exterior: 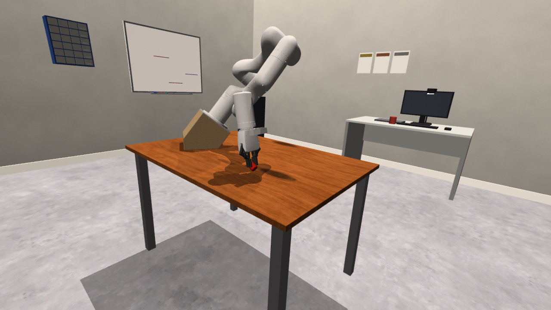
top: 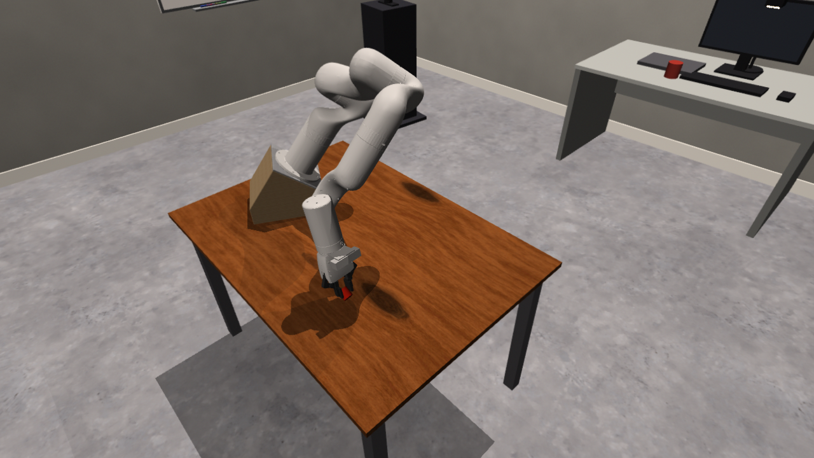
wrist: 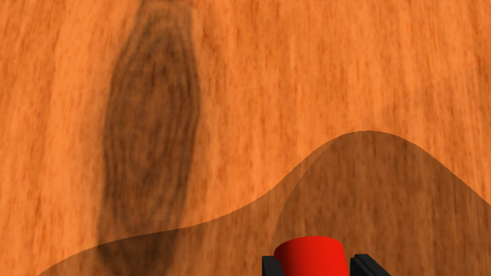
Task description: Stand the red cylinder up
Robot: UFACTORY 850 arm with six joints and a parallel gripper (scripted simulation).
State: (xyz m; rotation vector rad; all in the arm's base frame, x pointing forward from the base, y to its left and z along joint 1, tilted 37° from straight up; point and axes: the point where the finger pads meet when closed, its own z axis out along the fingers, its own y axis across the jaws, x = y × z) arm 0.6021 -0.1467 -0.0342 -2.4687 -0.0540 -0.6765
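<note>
The red short cylinder is 20 mm below my hand.
</note>
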